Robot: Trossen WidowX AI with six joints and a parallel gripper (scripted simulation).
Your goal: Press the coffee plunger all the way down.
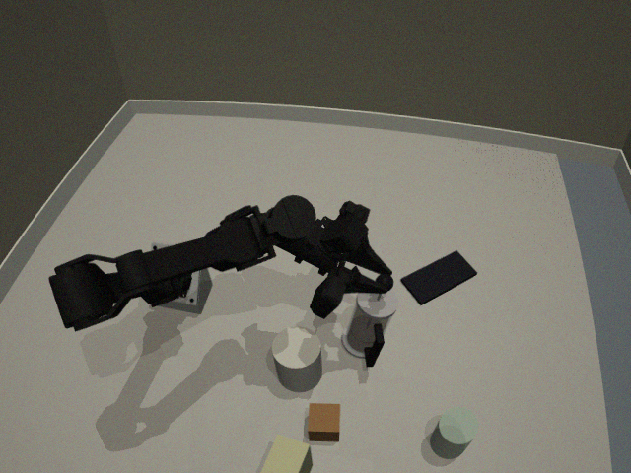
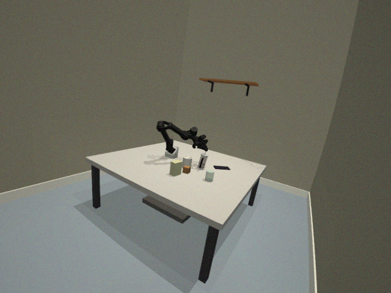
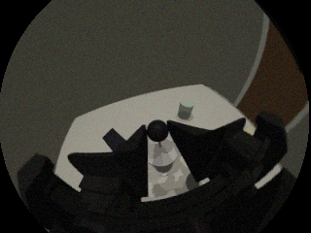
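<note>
Right now the coffee press is 10 mm behind my gripper tip, 20 mm to the right of it and 90 mm below it. Round my gripper tip: white cylinder 120 mm behind, 100 mm to the right, 140 mm below; then pale green cylinder 160 mm ahead, 160 mm to the right, 150 mm below.
</note>
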